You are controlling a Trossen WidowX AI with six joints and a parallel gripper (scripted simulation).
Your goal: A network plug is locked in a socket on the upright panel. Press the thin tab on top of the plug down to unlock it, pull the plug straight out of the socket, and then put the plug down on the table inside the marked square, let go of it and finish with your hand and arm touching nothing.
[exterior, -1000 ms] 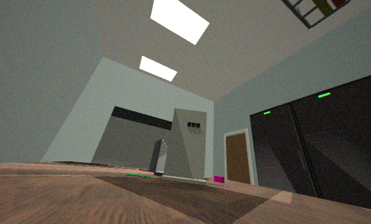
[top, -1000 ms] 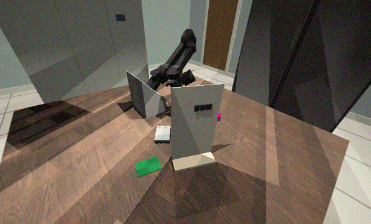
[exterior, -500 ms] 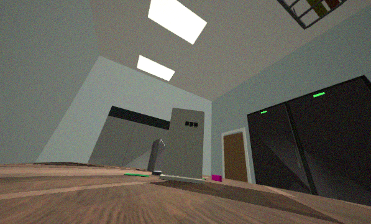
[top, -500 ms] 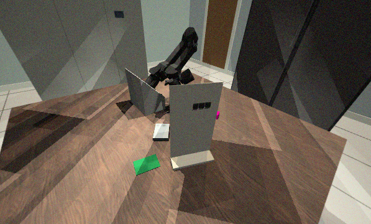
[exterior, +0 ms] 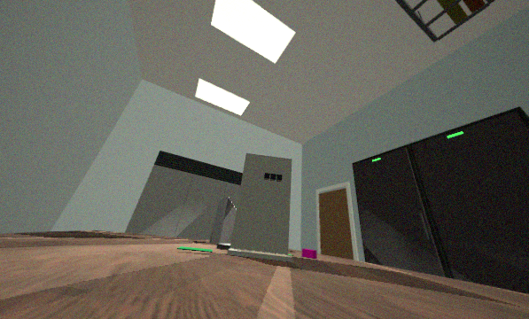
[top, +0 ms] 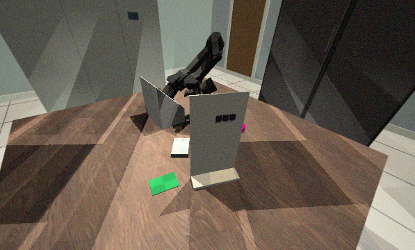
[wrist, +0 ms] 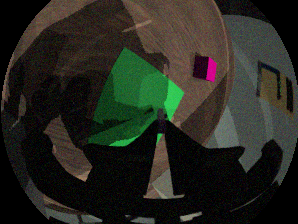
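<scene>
My gripper tip is 30 mm above the green square and 10 mm past it. From my gripper tip the other things lie so: grey upright panel (190 mm to the right, 190 mm ahead, 120 mm above); then plug (right at my gripper tip); then silver plate (200 mm to the right, 20 mm below, 10 mm behind).
</scene>
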